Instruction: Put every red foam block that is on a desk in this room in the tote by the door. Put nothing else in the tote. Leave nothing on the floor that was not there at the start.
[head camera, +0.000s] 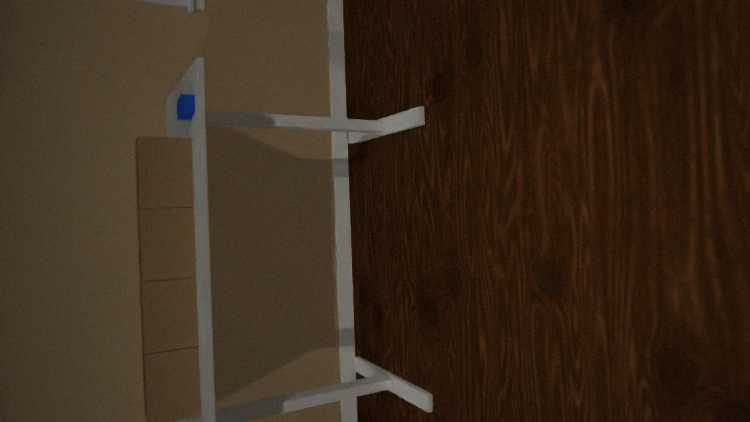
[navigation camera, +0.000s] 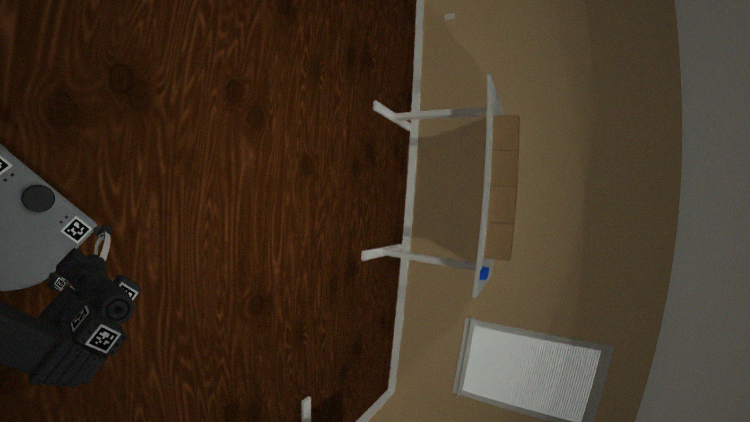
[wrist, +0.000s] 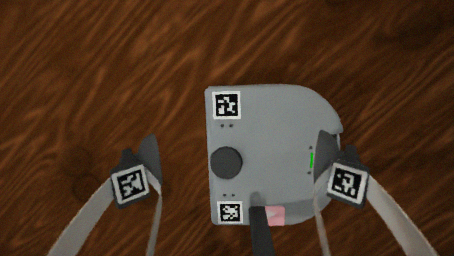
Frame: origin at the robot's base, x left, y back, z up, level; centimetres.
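Seen in the pictures: gripper, between the fingertips: (wrist: 236, 150); robot's base, origin of its link: (navigation camera: 38, 196) (wrist: 229, 142).
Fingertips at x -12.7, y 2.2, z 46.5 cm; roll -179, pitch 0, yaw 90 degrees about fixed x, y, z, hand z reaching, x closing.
Pixels of each thing's middle, then the offset from my fingertips to it. "spot": a spot on its surface instead. Level surfaces: height alone.
- white desk, height of its surface: dz +48.6 cm
- blue block, middle of its body: (head camera: 185, 107) (navigation camera: 484, 273) dx -160.0, dy -106.5, dz +50.8 cm
- white leg, a spot on its surface: (navigation camera: 306, 409) spot: dx -182.2, dy +22.6, dz -43.9 cm
A white desk (head camera: 201, 236) (navigation camera: 487, 178) stands against the tan wall, seen sideways in the head and navigation views. A blue block (head camera: 186, 107) (navigation camera: 484, 273) sits on it near one end. No red foam block shows in these views, nor does the tote. My gripper (wrist: 236, 150) is open, its two fingers wide apart with nothing between them, above my own base in the wrist view. In the navigation view part of the gripper and wrist shows at the lower left.
A row of brown box-like panels (head camera: 167, 244) (navigation camera: 502, 204) stands along the desk and hides part of its top. A window with blinds (navigation camera: 529, 370) is on the wall beyond the blue block's end. A white leg (navigation camera: 306, 409) shows at the navigation view's bottom. My base (wrist: 280, 145) (navigation camera: 36, 241) is on the wooden floor.
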